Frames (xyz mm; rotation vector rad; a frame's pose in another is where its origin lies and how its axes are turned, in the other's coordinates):
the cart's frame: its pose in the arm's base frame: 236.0 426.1 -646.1 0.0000 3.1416 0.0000
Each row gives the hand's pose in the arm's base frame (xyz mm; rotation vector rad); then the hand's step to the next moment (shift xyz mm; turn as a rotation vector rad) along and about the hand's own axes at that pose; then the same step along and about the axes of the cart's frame.
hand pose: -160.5 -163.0 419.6 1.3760 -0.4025 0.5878
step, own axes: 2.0 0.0 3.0 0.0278 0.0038 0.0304
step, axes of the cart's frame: -1.8 -2.6 -1.7 -0.0219 -0.0253 -0.0243
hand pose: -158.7 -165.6 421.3 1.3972 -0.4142 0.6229
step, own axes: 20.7 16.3 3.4 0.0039 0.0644 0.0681
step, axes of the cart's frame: -6.1 0.8 -25.8 0.0312 -0.0629 -0.0622
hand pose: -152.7 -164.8 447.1 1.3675 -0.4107 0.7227
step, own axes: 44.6 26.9 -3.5 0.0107 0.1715 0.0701
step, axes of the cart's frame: -13.5 14.5 -48.3 0.0985 -0.0593 -0.1457
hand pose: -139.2 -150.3 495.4 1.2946 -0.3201 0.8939
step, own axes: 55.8 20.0 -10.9 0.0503 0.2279 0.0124
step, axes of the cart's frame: -18.3 31.9 -47.7 0.1293 0.0097 -0.1944
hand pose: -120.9 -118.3 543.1 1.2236 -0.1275 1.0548
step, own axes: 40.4 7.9 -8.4 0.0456 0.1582 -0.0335
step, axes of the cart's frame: -12.9 30.2 -26.2 0.1023 0.0470 -0.1247
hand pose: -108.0 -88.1 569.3 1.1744 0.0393 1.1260
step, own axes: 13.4 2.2 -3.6 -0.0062 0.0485 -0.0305
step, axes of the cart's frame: -3.1 11.9 -6.8 0.0525 0.0143 -0.0190
